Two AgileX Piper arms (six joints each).
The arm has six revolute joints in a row. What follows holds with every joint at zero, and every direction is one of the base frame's. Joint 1 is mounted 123.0 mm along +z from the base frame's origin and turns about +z. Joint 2 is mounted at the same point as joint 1 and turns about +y. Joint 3 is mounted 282.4 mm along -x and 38.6 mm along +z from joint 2 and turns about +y. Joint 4 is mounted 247.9 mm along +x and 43.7 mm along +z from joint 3 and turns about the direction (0.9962, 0, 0.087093). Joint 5 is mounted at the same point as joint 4 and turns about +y. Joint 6 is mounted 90.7 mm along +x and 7.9 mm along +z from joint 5 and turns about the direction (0.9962, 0, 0.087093). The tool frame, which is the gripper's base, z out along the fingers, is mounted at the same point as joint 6; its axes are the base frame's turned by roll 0.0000, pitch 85.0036 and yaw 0.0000 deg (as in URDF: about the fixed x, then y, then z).
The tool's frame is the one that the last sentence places.
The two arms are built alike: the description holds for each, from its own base.
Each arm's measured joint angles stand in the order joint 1, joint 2, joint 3, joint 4, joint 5, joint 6.
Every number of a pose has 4 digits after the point. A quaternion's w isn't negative.
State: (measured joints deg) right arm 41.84 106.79 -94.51 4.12 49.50 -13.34; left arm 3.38 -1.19 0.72 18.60 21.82 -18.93
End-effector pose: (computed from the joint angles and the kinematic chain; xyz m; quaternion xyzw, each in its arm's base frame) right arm 0.3095 0.2838 0.2962 -0.4306 0.8555 0.1022 0.2688; left arm 0.0508 0.0138 0.1776 -0.0703 0.7913 0.0567 0.6047
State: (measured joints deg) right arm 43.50 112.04 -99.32 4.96 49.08 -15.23; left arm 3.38 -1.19 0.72 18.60 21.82 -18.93
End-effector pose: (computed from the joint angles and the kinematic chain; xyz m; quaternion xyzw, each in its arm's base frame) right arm 0.3173 0.3093 0.2824 -0.4540 0.8432 0.1079 0.2671; left arm 0.0508 0.0138 0.1776 -0.0703 0.7913 0.0567 0.6047
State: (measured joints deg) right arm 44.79 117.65 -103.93 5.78 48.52 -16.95; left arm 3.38 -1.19 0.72 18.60 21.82 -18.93
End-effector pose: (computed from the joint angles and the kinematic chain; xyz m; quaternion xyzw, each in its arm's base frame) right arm 0.3257 0.3330 0.2627 -0.4733 0.8334 0.1121 0.2624; left arm 0.0508 0.0138 0.1776 -0.0703 0.7913 0.0567 0.6047
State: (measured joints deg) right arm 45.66 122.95 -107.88 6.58 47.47 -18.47; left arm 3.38 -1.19 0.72 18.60 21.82 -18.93
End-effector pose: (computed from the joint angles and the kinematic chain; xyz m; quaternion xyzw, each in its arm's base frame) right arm 0.3339 0.3527 0.2403 -0.4873 0.8258 0.1156 0.2591; left arm 0.0508 0.0138 0.1776 -0.0703 0.7913 0.0567 0.6047
